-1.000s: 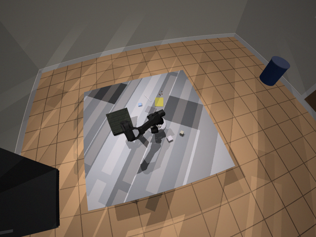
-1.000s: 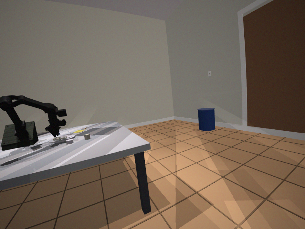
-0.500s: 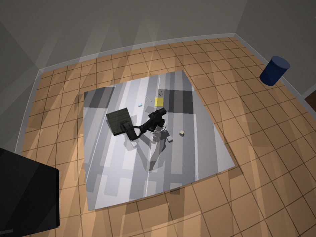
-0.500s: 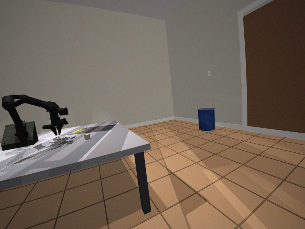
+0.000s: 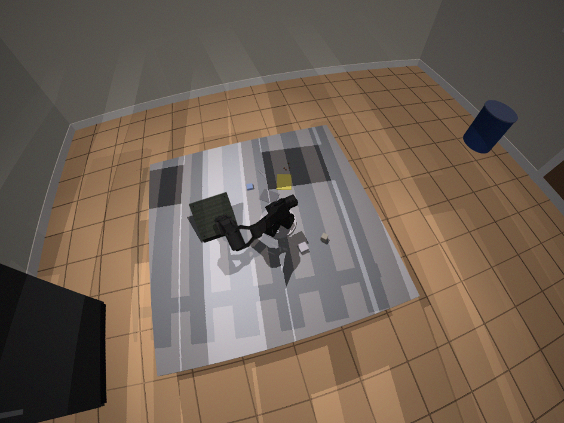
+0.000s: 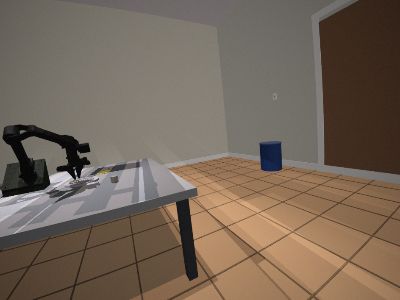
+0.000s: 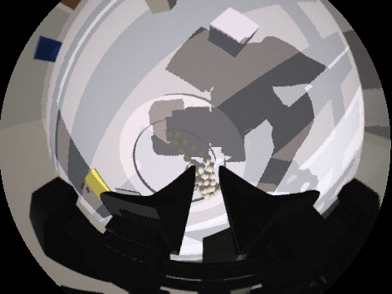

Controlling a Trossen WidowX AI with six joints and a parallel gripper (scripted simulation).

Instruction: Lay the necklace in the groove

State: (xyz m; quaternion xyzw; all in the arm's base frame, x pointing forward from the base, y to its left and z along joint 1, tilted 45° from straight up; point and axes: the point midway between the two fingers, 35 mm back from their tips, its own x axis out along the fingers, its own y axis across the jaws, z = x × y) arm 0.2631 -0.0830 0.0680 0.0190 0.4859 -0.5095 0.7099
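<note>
My gripper tip is 4 cm to the right of the round bead board, 3 cm above it and 2 cm short of it. The rest, counted from my gripper tip: grey card (22 cm to the left, 4 cm below, 3 cm ahead); beige cube (21 cm ahead, 14 cm to the right, 2 cm below); white block (15 cm to the right, 9 cm ahead, 3 cm below).
</note>
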